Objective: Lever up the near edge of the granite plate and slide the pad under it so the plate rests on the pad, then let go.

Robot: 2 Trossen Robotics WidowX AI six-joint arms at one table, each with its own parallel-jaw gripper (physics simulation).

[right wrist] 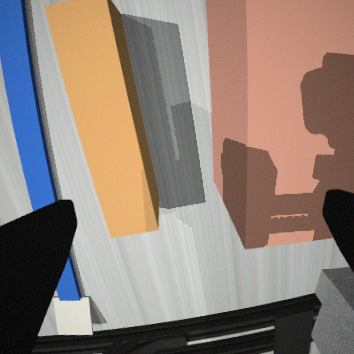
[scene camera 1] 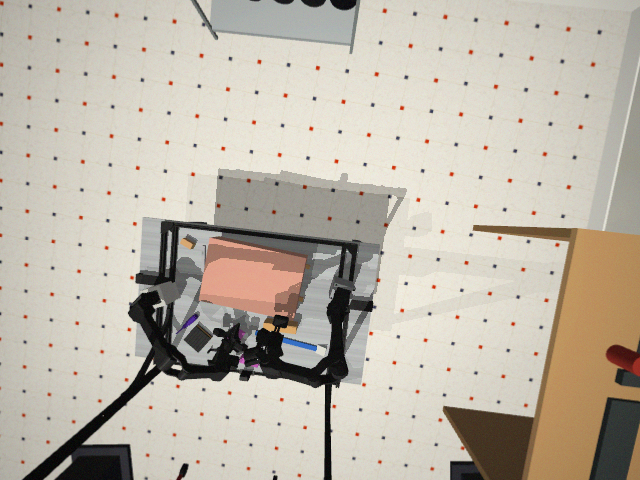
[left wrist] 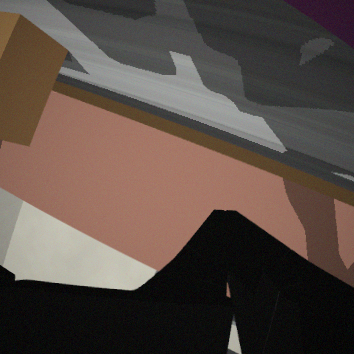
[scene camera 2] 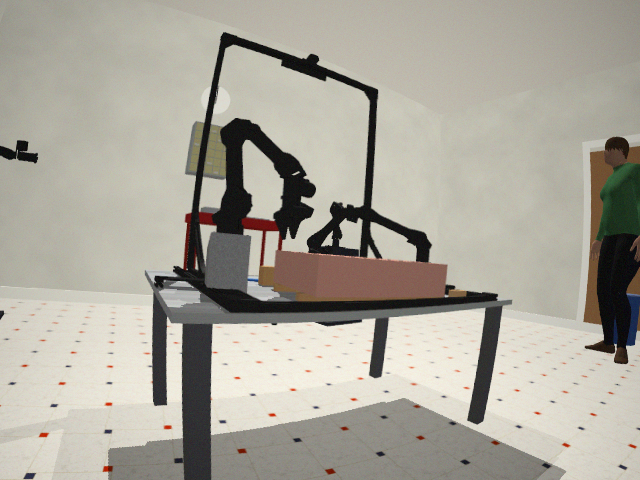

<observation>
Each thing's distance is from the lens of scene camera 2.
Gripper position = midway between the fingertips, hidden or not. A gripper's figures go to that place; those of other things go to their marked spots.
my right gripper (scene camera 2: 288,239): 1.15 m
granite plate (scene camera 2: 320,275): 0.83 m
</observation>
